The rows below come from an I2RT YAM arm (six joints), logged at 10 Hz.
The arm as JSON. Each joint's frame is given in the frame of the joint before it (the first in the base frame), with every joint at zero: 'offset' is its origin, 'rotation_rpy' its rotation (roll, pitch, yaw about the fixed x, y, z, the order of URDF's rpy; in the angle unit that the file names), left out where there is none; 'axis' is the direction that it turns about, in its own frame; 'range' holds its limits. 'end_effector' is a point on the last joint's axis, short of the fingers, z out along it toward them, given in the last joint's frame.
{
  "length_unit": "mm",
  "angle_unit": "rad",
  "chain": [
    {
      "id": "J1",
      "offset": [
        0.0,
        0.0,
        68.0
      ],
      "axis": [
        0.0,
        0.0,
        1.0
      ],
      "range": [
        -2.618,
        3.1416
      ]
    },
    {
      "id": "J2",
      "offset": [
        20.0,
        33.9,
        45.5
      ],
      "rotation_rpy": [
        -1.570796,
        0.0,
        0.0
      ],
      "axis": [
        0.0,
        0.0,
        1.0
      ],
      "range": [
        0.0,
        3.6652
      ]
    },
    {
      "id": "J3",
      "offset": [
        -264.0,
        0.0,
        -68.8
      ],
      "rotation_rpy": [
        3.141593,
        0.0,
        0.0
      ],
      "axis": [
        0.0,
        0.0,
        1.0
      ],
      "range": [
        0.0,
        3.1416
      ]
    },
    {
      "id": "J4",
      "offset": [
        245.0,
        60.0,
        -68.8
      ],
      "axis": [
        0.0,
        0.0,
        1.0
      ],
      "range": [
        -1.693,
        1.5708
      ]
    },
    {
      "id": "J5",
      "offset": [
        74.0,
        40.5,
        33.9
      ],
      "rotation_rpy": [
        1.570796,
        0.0,
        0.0
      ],
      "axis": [
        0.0,
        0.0,
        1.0
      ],
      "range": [
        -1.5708,
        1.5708
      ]
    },
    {
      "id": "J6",
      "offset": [
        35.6,
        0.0,
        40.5
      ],
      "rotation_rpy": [
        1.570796,
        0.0,
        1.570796
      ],
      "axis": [
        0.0,
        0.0,
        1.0
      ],
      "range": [
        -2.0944,
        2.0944
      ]
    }
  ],
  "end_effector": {
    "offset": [
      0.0,
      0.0,
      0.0
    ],
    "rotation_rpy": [
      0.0,
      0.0,
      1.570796
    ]
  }
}
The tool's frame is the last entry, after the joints.
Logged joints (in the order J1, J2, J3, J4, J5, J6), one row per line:
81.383 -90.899 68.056 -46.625 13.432 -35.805
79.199 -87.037 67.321 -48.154 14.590 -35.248
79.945 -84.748 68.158 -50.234 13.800 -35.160
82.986 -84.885 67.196 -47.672 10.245 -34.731
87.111 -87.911 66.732 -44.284 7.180 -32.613
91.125 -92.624 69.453 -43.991 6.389 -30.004
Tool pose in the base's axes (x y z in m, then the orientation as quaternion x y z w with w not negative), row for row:
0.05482 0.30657 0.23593 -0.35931 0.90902 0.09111 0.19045
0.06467 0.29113 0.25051 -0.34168 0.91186 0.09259 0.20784
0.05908 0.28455 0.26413 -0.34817 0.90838 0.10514 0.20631
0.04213 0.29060 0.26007 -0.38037 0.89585 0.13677 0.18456
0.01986 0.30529 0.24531 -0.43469 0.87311 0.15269 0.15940
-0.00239 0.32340 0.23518 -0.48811 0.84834 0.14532 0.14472
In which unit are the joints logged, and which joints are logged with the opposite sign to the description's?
The joints are logged in degrees. Opposite sign: J2, J6.
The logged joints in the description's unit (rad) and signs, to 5 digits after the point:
1.42040 1.58649 1.18780 -0.81376 0.23443 0.62492
1.38228 1.51908 1.17497 -0.84045 0.25464 0.61519
1.39530 1.47913 1.18958 -0.87675 0.24086 0.61366
1.44838 1.48152 1.17279 -0.83203 0.17881 0.60617
1.52037 1.53434 1.16469 -0.77290 0.12531 0.56920
1.59043 1.61659 1.21218 -0.76779 0.11151 0.52367

